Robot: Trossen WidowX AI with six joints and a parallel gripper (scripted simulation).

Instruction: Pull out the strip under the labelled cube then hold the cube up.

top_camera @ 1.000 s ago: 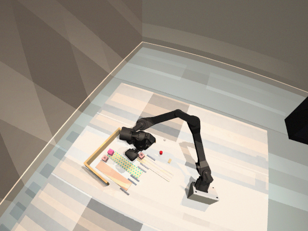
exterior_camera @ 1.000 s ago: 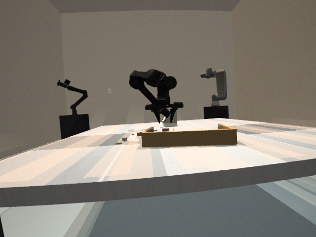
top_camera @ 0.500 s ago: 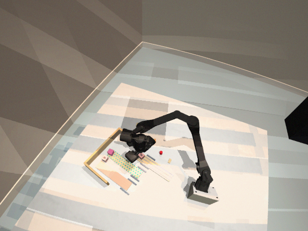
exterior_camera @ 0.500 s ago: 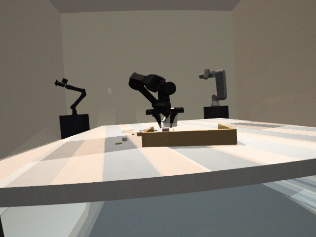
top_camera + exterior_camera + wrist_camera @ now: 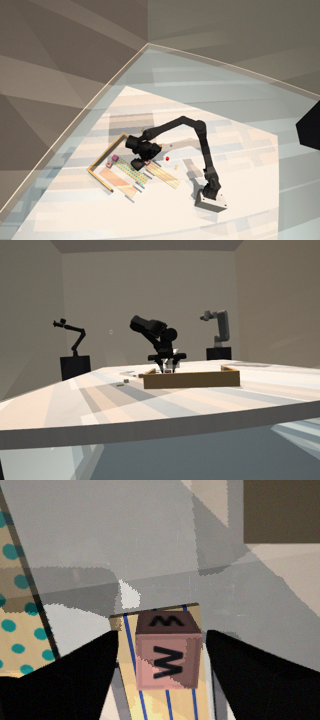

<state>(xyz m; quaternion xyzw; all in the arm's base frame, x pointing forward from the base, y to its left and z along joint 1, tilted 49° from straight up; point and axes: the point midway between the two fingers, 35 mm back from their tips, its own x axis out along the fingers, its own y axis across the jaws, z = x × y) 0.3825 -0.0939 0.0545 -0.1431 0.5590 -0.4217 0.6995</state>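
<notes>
My gripper tip is now 100 mm past the blue-lined strip, 30 mm to the right of it and 10 mm above it. Round my gripper tip: teal-dotted strip 80 mm ahead, 80 mm to the left, 10 mm below; orange strip 110 mm ahead, 170 mm to the left, 10 mm below.
</notes>
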